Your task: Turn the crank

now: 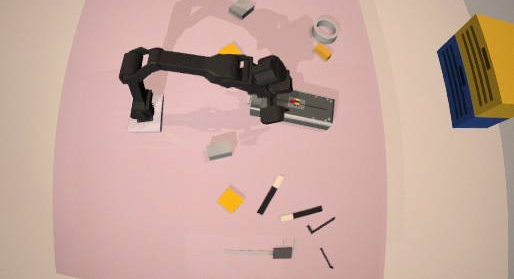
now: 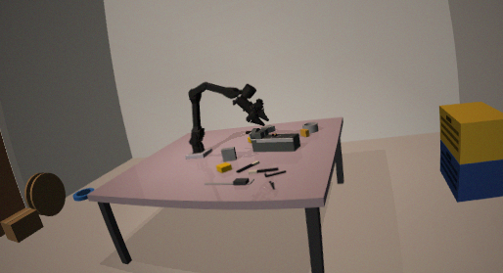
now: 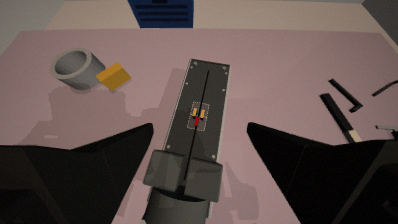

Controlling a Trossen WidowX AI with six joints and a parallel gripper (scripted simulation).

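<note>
Now: the dark crank handle 13 cm behind my gripper tip, 8 cm to the left of it and 6 cm below it. Round my gripper tip: orange block (21 cm to the left, 18 cm ahead, 14 cm below); red pointer (7 cm below, 2 cm ahead).
</note>
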